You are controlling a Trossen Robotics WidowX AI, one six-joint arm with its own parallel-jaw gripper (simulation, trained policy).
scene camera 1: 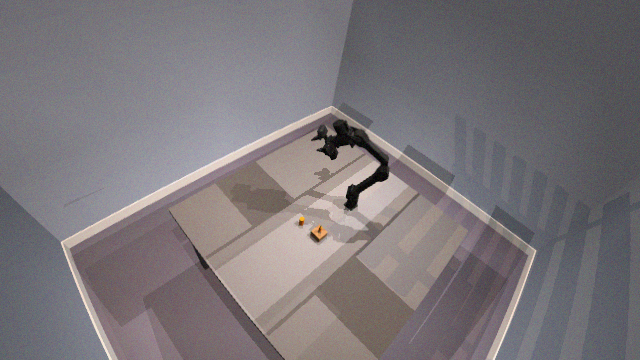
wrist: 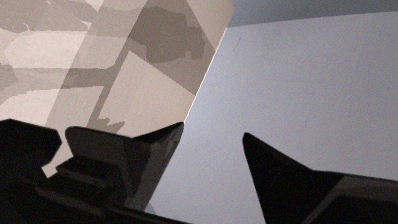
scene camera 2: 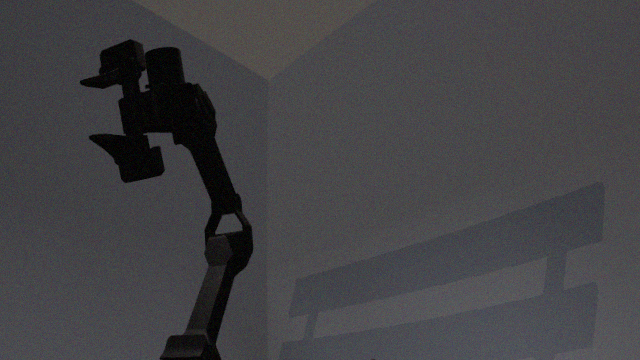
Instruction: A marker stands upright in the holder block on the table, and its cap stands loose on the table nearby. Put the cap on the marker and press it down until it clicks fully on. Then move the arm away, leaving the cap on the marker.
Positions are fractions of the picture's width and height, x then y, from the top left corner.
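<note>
I can see my gripper (scene camera 2: 0.14, 0.30). The wrist view gives me a sight of it as well, for there too is the gripper (wrist: 0.54, 0.59).
</note>
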